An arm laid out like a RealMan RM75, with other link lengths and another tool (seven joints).
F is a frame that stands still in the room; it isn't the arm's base.
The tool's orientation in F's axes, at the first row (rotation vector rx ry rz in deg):
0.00, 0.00, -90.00
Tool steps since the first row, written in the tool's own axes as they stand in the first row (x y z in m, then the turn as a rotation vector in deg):
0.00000, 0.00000, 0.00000, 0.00, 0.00, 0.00
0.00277, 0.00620, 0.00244, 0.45, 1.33, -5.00
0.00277, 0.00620, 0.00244, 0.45, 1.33, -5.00
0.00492, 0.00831, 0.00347, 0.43, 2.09, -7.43
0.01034, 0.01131, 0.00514, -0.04, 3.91, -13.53
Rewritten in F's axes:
0.00000, 0.00000, 0.00000, 0.00, 0.00, 0.00
0.00620, -0.00277, 0.00244, 1.33, -0.45, -5.00
0.00620, -0.00277, 0.00244, 1.33, -0.45, -5.00
0.00831, -0.00492, 0.00347, 2.09, -0.43, -7.43
0.01131, -0.01034, 0.00514, 3.91, 0.04, -13.53

